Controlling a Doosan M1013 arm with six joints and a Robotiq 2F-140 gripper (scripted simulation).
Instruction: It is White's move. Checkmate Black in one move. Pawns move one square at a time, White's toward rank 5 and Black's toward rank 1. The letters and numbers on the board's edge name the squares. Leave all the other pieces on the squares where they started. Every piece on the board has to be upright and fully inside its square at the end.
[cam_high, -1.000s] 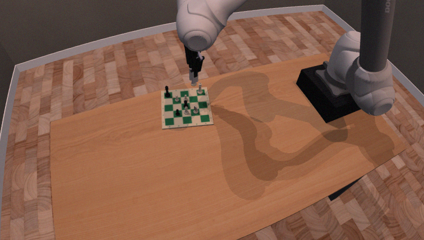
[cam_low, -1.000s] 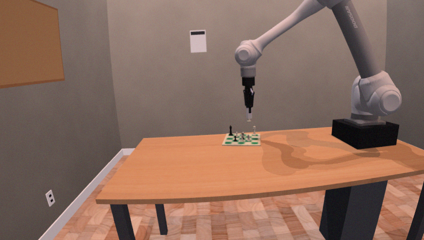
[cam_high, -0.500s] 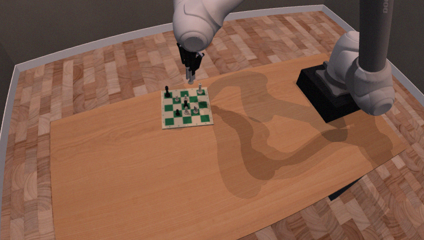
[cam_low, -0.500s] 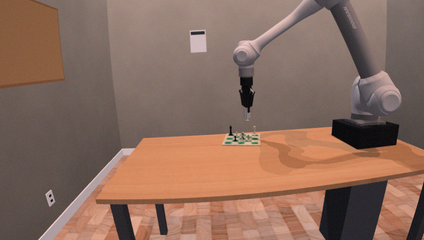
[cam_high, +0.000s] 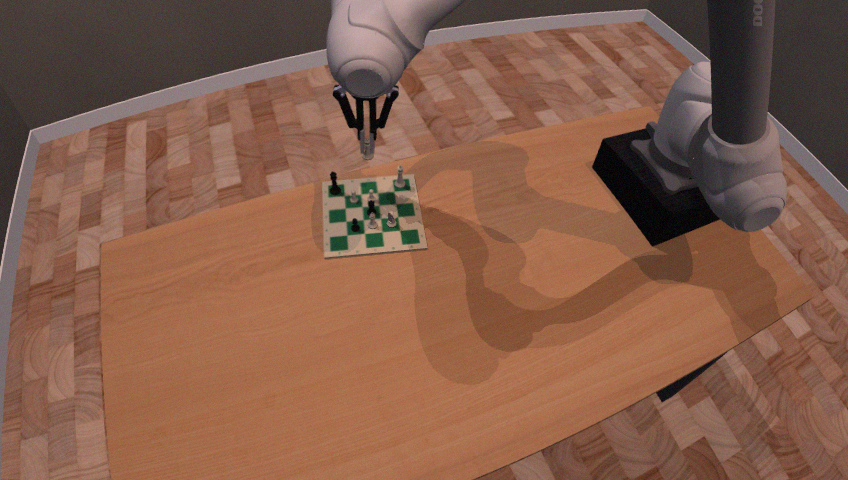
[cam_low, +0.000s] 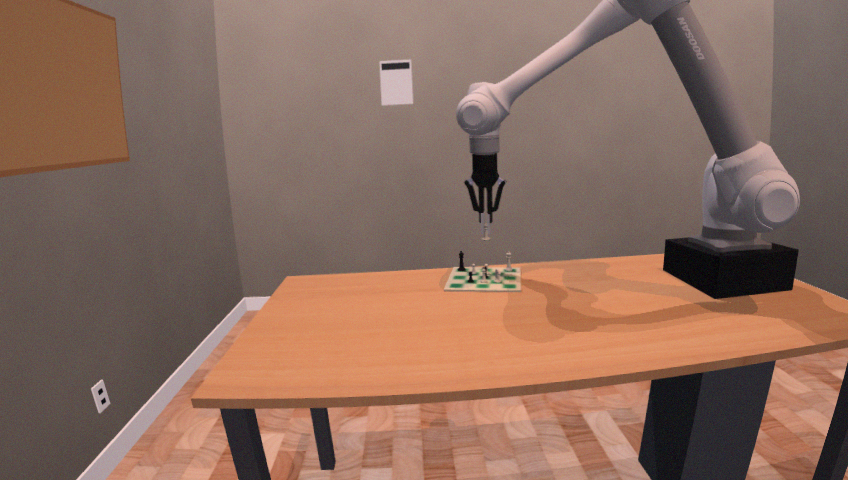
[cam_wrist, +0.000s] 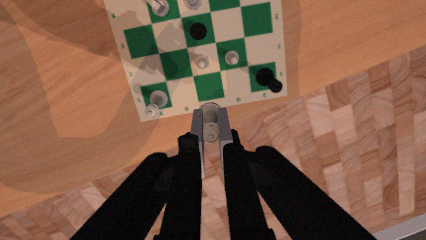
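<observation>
Right now my hand is 120 mm above the tall white piece, 70 mm past it and 10 mm to the right of it. Also, from my hand: small white piece (30 mm below); then tall black piece (120 mm below, 80 mm ahead, 10 mm to the right); then board (160 mm below, 70 mm to the left, 10 mm ahead).
</observation>
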